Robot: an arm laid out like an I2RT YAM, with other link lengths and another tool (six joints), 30 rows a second.
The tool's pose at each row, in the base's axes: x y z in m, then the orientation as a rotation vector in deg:
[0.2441, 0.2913, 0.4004, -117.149, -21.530, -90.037]
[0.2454, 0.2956, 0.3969, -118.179, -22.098, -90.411]
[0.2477, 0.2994, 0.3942, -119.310, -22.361, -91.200]
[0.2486, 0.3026, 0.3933, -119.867, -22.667, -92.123]
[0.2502, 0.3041, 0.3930, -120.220, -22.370, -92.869]
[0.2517, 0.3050, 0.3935, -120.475, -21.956, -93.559]
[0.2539, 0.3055, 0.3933, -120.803, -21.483, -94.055]
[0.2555, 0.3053, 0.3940, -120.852, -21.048, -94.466]
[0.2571, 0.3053, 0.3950, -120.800, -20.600, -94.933]
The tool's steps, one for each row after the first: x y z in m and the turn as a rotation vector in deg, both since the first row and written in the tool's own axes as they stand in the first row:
[-0.0034, -0.0020, 0.0041, -0.701, -0.473, -0.826]
[-0.0057, -0.0033, 0.0086, -1.776, -0.730, -1.690]
[-0.0066, -0.0053, 0.0113, -2.505, -0.635, -2.484]
[-0.0066, -0.0056, 0.0135, -3.208, -0.396, -2.761]
[-0.0057, -0.0057, 0.0151, -3.855, -0.111, -2.912]
[-0.0054, -0.0049, 0.0172, -4.478, 0.054, -2.954]
[-0.0042, -0.0041, 0.0182, -4.857, 0.314, -2.902]
[-0.0028, -0.0035, 0.0193, -5.199, 0.654, -2.842]

